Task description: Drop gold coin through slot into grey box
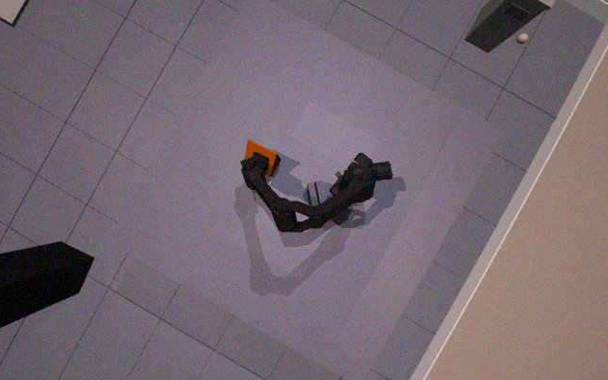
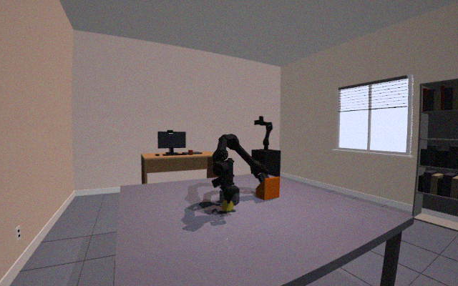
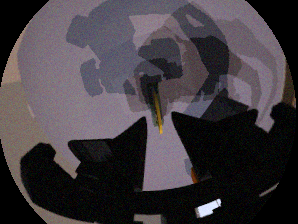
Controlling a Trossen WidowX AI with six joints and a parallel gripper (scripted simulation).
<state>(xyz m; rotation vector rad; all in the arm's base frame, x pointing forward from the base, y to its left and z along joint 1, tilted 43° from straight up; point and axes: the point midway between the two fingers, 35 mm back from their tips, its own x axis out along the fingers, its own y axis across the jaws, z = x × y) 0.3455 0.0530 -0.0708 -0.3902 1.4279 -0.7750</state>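
My gripper tip is 2 cm above the gold coin.
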